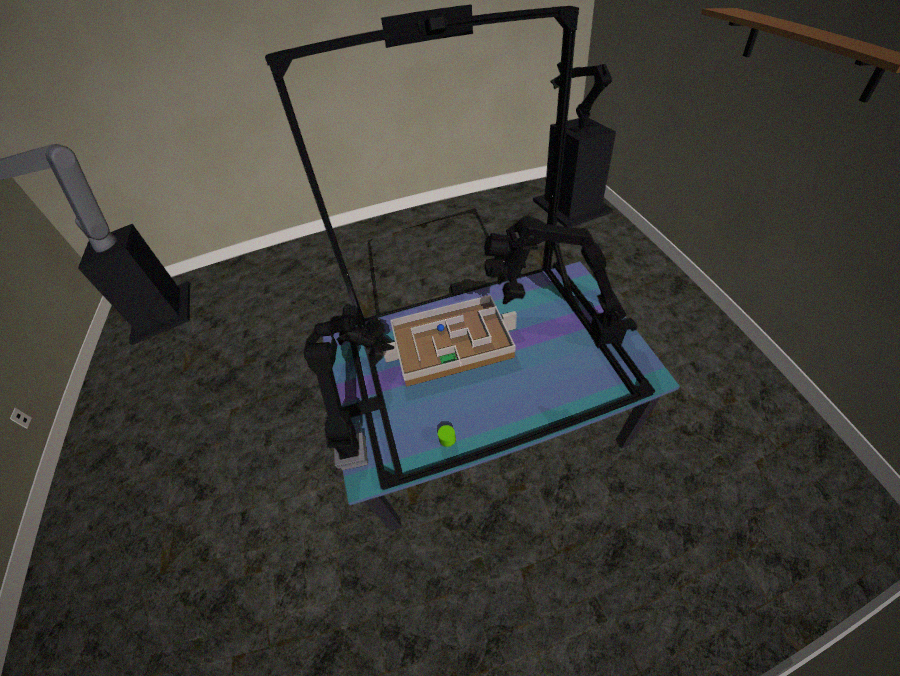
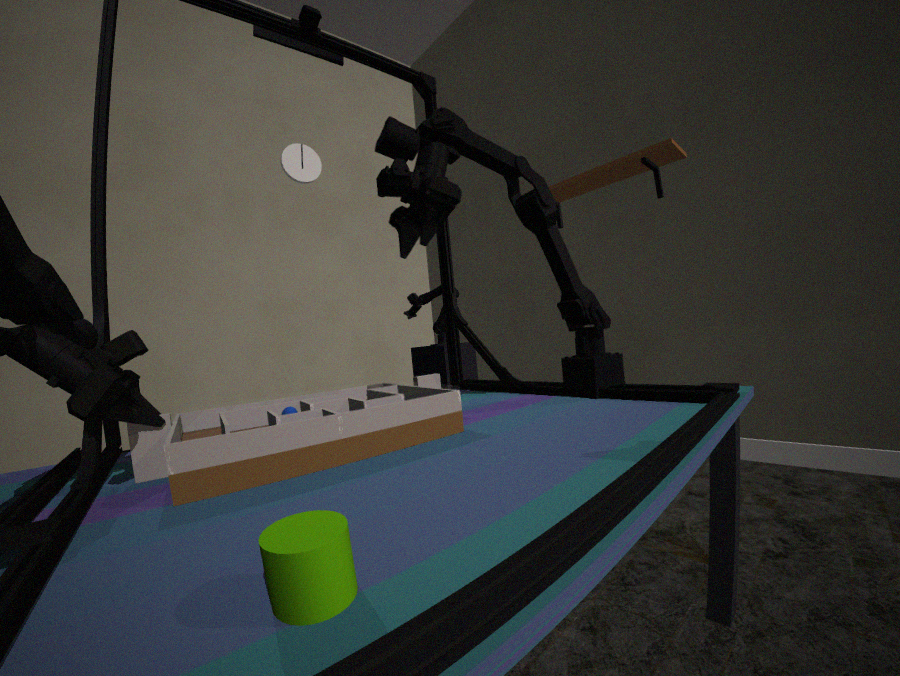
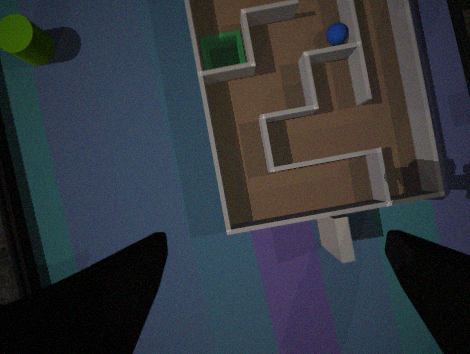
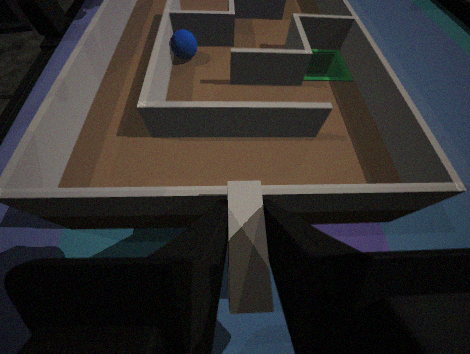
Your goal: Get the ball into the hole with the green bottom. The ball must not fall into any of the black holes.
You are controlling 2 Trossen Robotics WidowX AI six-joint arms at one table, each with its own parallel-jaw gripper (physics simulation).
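Observation:
The walled maze box (image 1: 436,376) (image 2: 320,458) (image 3: 300,220) (image 4: 125,191) is on the table; I cannot tell whether it is slightly tilted. The blue ball (image 1: 440,328) (image 2: 289,411) (image 3: 336,33) (image 4: 184,44) is by a corner of inner walls. The green-bottomed hole (image 1: 448,358) (image 3: 222,50) (image 4: 327,67) lies by the front outer wall. Black holes cannot be made out. My right gripper (image 1: 390,347) (image 2: 161,422) (image 4: 243,207) is shut on the box's near tab (image 4: 250,260). My left gripper (image 1: 513,292) (image 2: 416,247) (image 3: 274,241) is open, above and apart from the opposite tab (image 1: 510,320) (image 2: 427,380) (image 3: 336,240).
A green cylinder (image 1: 446,435) (image 2: 309,567) (image 3: 17,35) stands near the table's front edge, apart from the box. A black frame (image 1: 305,167) (image 2: 101,181) rises behind the striped table (image 1: 523,378) (image 2: 509,451).

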